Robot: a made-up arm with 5 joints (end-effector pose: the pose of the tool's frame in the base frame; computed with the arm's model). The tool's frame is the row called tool. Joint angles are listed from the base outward.
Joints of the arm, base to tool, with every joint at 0 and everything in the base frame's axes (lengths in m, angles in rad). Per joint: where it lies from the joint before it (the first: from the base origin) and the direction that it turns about. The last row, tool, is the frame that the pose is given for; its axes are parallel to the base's.
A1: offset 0.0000 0.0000 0.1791 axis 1 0 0
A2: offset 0.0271 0.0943 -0.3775 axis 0 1 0
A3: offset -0.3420 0.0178 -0.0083 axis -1 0 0
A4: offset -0.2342 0.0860 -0.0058 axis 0 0 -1
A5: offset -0.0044 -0.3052 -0.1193 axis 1 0 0
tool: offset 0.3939 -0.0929 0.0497
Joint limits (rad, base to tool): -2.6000..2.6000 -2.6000..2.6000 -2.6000..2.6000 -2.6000..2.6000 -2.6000..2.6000
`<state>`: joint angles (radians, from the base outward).
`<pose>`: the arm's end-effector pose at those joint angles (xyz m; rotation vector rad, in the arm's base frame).
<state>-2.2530 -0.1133 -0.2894 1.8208 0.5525</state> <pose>-1.0149 -0.5120 0.6366 -0.9001 -1.8134 -0.5019</pose>
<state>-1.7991 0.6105 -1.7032 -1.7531 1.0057</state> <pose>0.1330 0.1666 -0.0814 0.7411 0.5694 1.0324</pose>
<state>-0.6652 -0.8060 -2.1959 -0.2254 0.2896</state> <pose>0.0480 -0.0772 -0.4510 1.7017 -0.1401 1.1368</pose>
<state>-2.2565 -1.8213 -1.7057 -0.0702 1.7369</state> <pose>0.2622 -0.6078 0.2045 0.8046 1.8894 0.5754</pose>
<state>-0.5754 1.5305 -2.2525 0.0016 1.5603</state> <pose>-0.0617 0.2733 -0.2290 -2.2129 1.2428 1.7306</pose>
